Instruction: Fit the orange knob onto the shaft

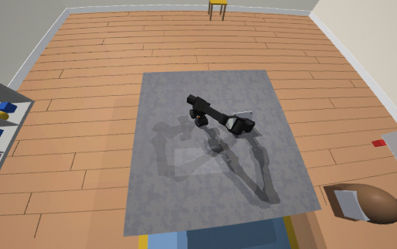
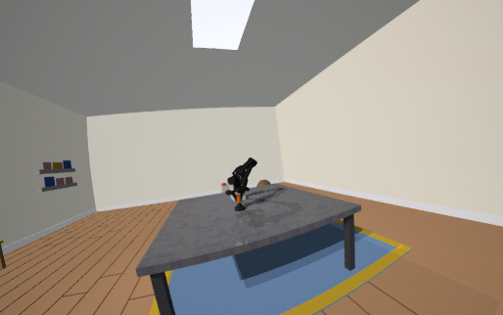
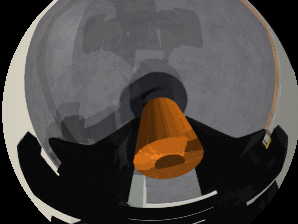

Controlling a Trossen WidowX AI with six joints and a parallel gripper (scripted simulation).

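My gripper tip is now 20 mm below the orange knob. The rest, counted from my gripper tip: dark round pedestal (40 mm below).
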